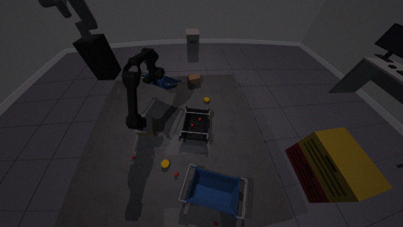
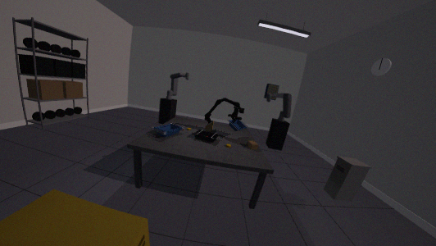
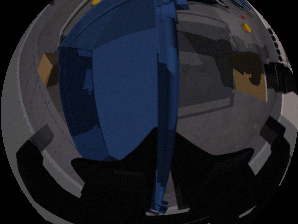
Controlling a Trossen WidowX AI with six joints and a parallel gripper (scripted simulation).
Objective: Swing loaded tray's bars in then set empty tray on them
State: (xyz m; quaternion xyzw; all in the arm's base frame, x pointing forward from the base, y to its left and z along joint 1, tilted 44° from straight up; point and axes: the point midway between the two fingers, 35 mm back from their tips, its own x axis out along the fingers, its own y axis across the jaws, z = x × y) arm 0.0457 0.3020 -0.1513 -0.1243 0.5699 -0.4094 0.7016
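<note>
The blue tray is 7 cm to the left of my gripper tip and 3 cm ahead of it. From my gripper tip the other things lie so: brown box (29 cm ahead, 27 cm to the left, 15 cm below).
</note>
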